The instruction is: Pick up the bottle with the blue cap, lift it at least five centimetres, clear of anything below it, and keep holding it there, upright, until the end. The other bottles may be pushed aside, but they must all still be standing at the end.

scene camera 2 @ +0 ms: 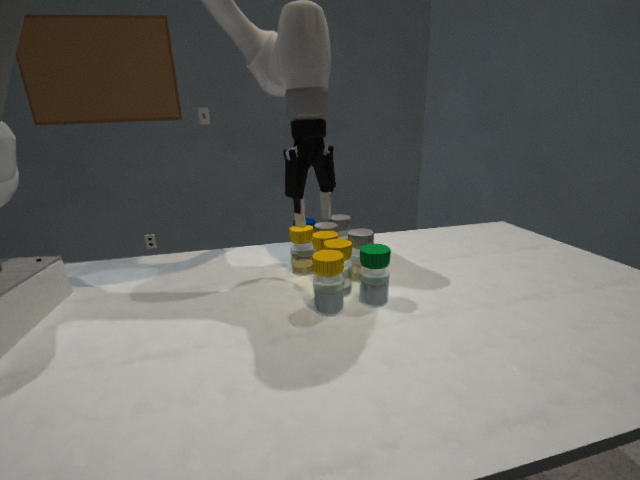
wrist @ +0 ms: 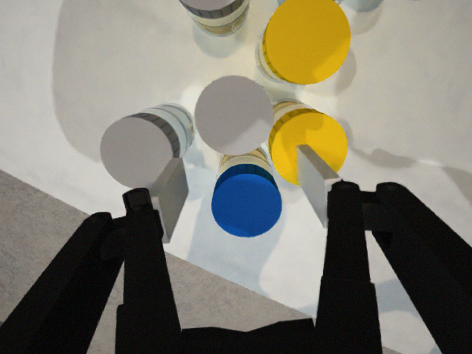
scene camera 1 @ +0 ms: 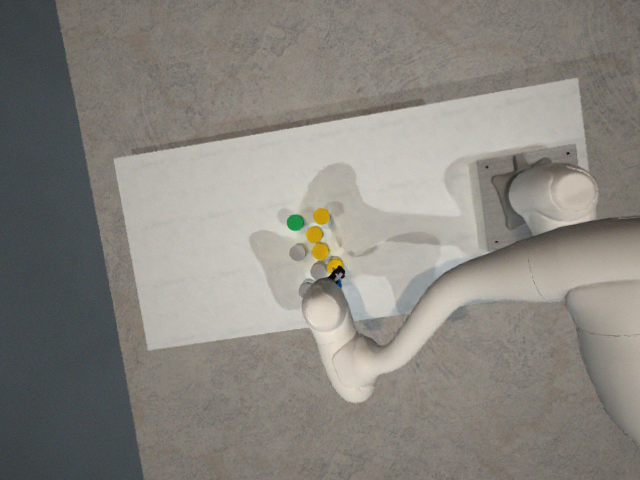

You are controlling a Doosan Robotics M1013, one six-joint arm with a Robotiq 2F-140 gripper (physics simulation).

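Places are measured from the arm's base along level axes (x ahead, y left, z up), in metres.
Where they show: gripper, fingertip midpoint: (scene camera 2: 313,222) (wrist: 240,169).
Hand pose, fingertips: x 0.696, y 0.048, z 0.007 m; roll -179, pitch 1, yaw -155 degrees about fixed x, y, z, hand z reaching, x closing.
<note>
After its pixels a point has its place.
The blue-capped bottle (scene camera 1: 339,284) @(x 0.660, y 0.076, z 0.007 m) (scene camera 2: 305,222) (wrist: 246,200) @(x 0.684, y 0.070, z 0.007 m) stands upright at the near edge of the cluster in the wrist view. My gripper (scene camera 2: 313,219) @(x 0.696, y 0.048, z 0.008 m) (wrist: 240,169) @(x 0.696, y 0.048, z 0.008 m) is partly open and empty, its fingers on either side of the blue cap in the wrist view, with tips near or slightly above cap height. The right finger overlaps a yellow-capped bottle (scene camera 1: 334,265) @(x 0.655, y 0.011, z 0.007 m) (scene camera 2: 301,234) @(x 0.645, y -0.006, z 0.001 m) (wrist: 325,132) @(x 0.649, y 0.003, z 0.008 m); the left finger is beside a grey-capped bottle (scene camera 1: 305,288) @(x 0.771, y 0.052, z 0.007 m) (scene camera 2: 340,222) @(x 0.761, y 0.037, z 0.001 m) (wrist: 135,150) @(x 0.772, y 0.059, z 0.007 m). Another grey-capped bottle (scene camera 1: 318,269) @(x 0.709, y 0.006, z 0.007 m) (scene camera 2: 325,226) @(x 0.707, y 0.005, z 0.007 m) (wrist: 234,115) @(x 0.712, y 0.013, z 0.007 m) adjoins the blue one. The blue bottle's lower body is hidden.
Further into the cluster stand a grey-capped bottle (scene camera 1: 297,252) @(x 0.756, y -0.070, z 0.008 m) (scene camera 2: 360,237) @(x 0.742, y -0.091, z 0.004 m), a green-capped bottle (scene camera 1: 295,222) @(x 0.728, y -0.165, z 0.008 m) (scene camera 2: 374,255) @(x 0.715, y -0.187, z 0.005 m) and three more yellow-capped bottles, one (scene camera 1: 320,251) @(x 0.683, y -0.048, z 0.007 m) (wrist: 306,40) @(x 0.685, y -0.046, z 0.007 m) nearest the gripper. All are upright. The white table's (scene camera 1: 180,206) @(x 1.113, y -0.363, z -0.098 m) edge runs close past the blue bottle.
</note>
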